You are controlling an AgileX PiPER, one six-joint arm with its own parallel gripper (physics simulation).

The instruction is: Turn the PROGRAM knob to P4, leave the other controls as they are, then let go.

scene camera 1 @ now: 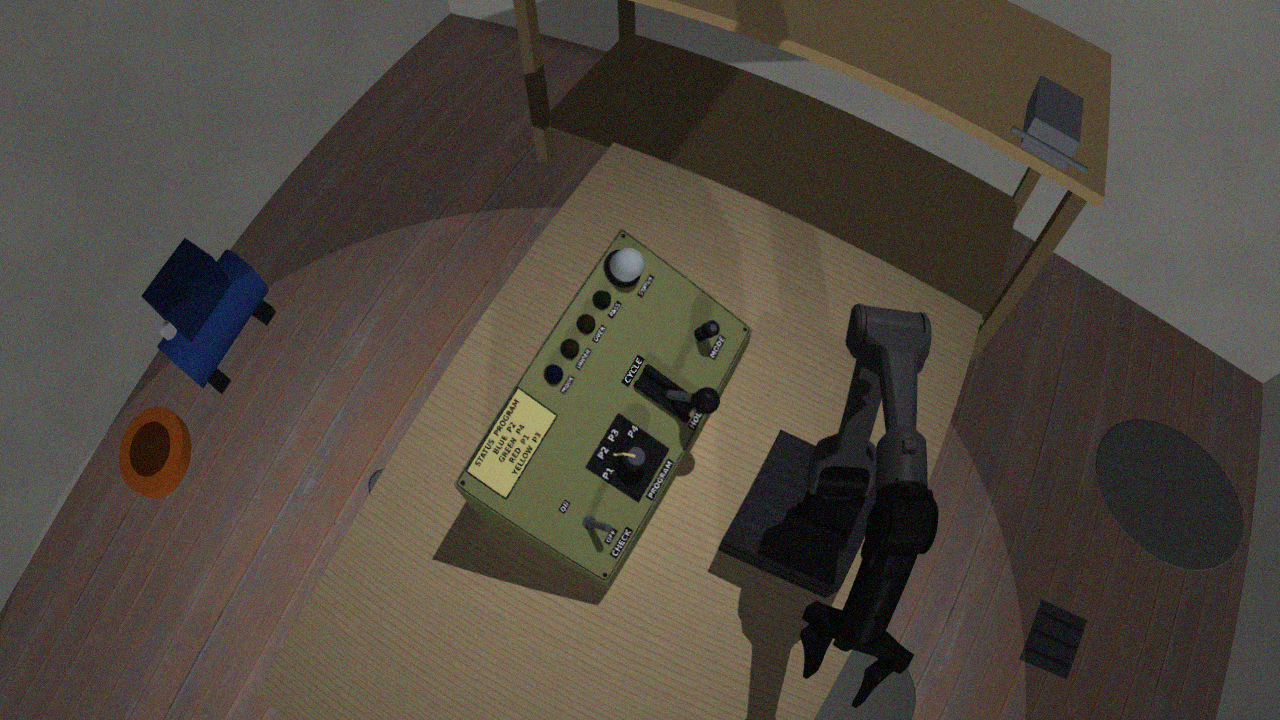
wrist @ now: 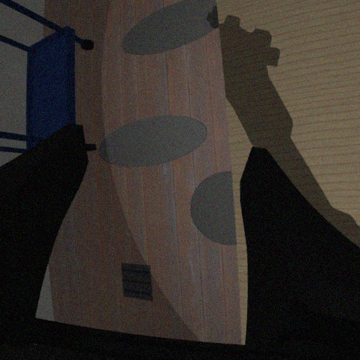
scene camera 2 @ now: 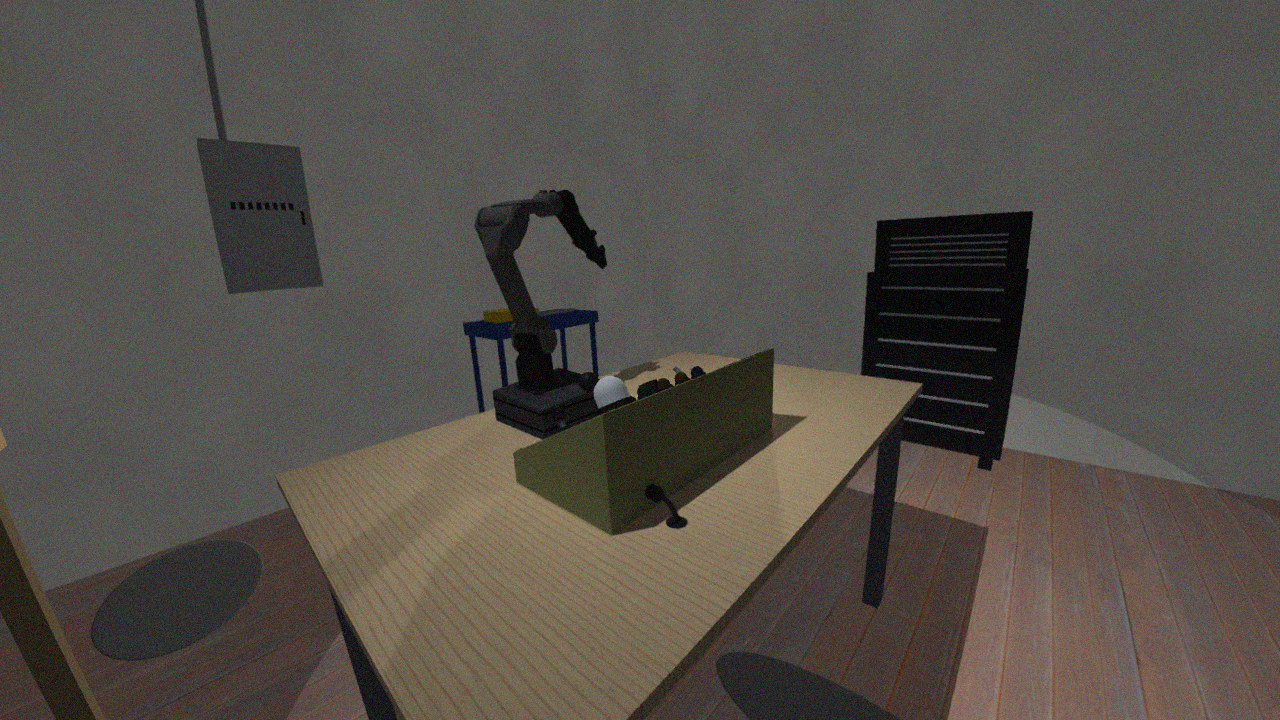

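Note:
The PROGRAM knob point(scene camera 1: 633, 456) is grey on a black dial plate of the green control panel point(scene camera 1: 559, 447) point(scene camera 2: 689, 429). Its pale pointer line faces the P2 label. The CYCLE lever point(scene camera 1: 705, 400) has a black ball at its HOLD end. The small black MODE control point(scene camera 1: 707, 330) and the CHECK toggle point(scene camera 1: 597, 526) sit on the same face, the toggle's tip leaning slightly to the ON side. My gripper point(scene camera 1: 834, 689) point(scene camera 2: 601, 264) point(wrist: 165, 154) is open and empty, high up and well away from the panel. The knob does not show in the wrist view.
Four corners of the panel are screwed down; a yellow note point(scene camera 1: 511, 443) and a white dome point(scene camera 1: 626, 265) are on it. A small black stalk point(scene camera 2: 666, 505) stands behind it. A blue cart point(scene camera 2: 530, 323) point(wrist: 51, 90) and a black cabinet point(scene camera 2: 948, 331) stand beyond the table point(scene camera 2: 501, 573).

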